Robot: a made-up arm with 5 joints. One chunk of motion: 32 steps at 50 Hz.
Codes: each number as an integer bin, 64 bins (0 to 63) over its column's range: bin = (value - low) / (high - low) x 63, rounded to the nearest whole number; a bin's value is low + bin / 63 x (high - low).
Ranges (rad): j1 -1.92..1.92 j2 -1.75..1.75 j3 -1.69..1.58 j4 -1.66..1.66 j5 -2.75..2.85
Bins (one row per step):
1: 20 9 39 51 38
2: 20 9 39 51 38
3: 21 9 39 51 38
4: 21 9 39 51 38
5: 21 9 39 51 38
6: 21 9 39 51 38
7: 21 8 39 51 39
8: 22 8 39 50 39
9: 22 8 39 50 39
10: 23 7 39 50 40
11: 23 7 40 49 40
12: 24 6 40 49 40
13: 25 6 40 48 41
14: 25 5 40 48 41
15: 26 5 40 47 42
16: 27 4 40 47 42
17: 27 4 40 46 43
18: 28 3 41 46 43
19: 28 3 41 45 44
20: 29 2 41 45 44
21: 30 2 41 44 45
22: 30 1 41 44 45
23: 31 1 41 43 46
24: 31 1 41 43 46
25: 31 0 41 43 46
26: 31 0 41 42 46
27: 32 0 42 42 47
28: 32 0 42 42 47
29: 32 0 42 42 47
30: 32 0 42 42 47
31: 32 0 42 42 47
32: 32 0 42 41 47
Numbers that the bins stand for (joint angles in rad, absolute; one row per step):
1: -0.7010 -1.2500 0.3343 1.0276 0.6278
2: -0.7010 -1.2500 0.3343 1.0276 0.6278
3: -0.6400 -1.2500 0.3343 1.0276 0.6278
4: -0.6400 -1.2500 0.3343 1.0276 0.6278
5: -0.6400 -1.2500 0.3343 1.0276 0.6278
6: -0.6400 -1.2500 0.3343 1.0276 0.6278
7: -0.6400 -1.3056 0.3343 1.0276 0.7167
8: -0.5790 -1.3056 0.3343 0.9749 0.7167
9: -0.5790 -1.3056 0.3343 0.9749 0.7167
10: -0.5181 -1.3611 0.3343 0.9749 0.8056
11: -0.5181 -1.3611 0.3862 0.9222 0.8056
12: -0.4571 -1.4167 0.3862 0.9222 0.8056
13: -0.3962 -1.4167 0.3862 0.8695 0.8944
14: -0.3962 -1.4722 0.3862 0.8695 0.8944
15: -0.3352 -1.4722 0.3862 0.8168 0.9833
16: -0.2743 -1.5278 0.3862 0.8168 0.9833
17: -0.2743 -1.5278 0.3862 0.7641 1.0722
18: -0.2133 -1.5833 0.4381 0.7641 1.0722
19: -0.2133 -1.5833 0.4381 0.7114 1.1611
20: -0.1524 -1.6389 0.4381 0.7114 1.1611
21: -0.0914 -1.6389 0.4381 0.6587 1.2500
22: -0.0914 -1.6944 0.4381 0.6587 1.2500
23: -0.0305 -1.6944 0.4381 0.6060 1.3389
24: -0.0305 -1.6944 0.4381 0.6060 1.3389
25: -0.0305 -1.7500 0.4381 0.6060 1.3389
26: -0.0305 -1.7500 0.4381 0.5533 1.3389
27: 0.0305 -1.7500 0.4900 0.5533 1.4278
28: 0.0305 -1.7500 0.4900 0.5533 1.4278
29: 0.0305 -1.7500 0.4900 0.5533 1.4278
30: 0.0305 -1.7500 0.4900 0.5533 1.4278
31: 0.0305 -1.7500 0.4900 0.5533 1.4278
32: 0.0305 -1.7500 0.4900 0.5006 1.4278

